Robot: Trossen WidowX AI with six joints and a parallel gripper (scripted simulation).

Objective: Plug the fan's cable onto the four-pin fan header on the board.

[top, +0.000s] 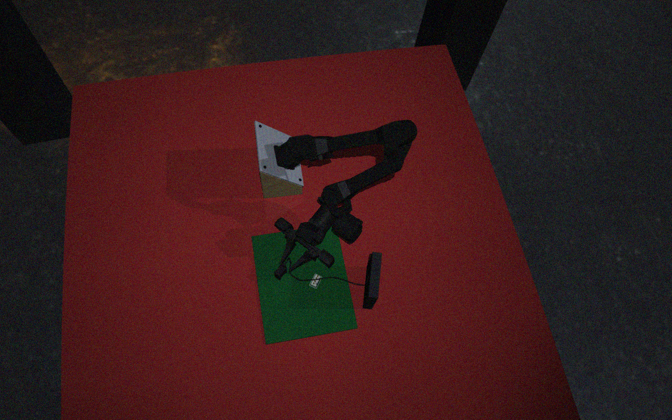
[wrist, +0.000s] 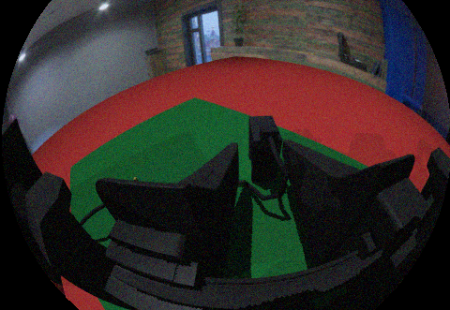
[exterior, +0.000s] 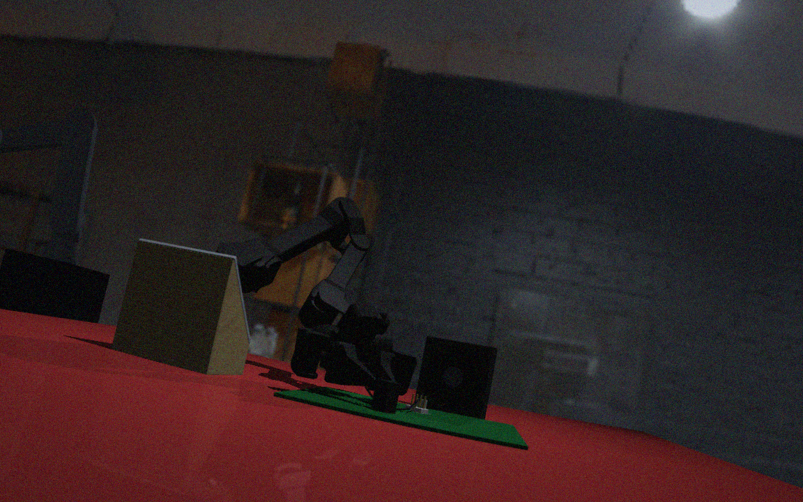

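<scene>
Right now my gripper tip is 1 cm short of the black plug, 1 cm to the left of it and 1 cm above it. From my gripper tip the other things lie so: green board: 4 cm ahead, 4 cm to the left, 5 cm below; four-pin header: 4 cm ahead, 8 cm to the left, 4 cm below; black fan: 9 cm ahead, 20 cm to the left, 2 cm above.
</scene>
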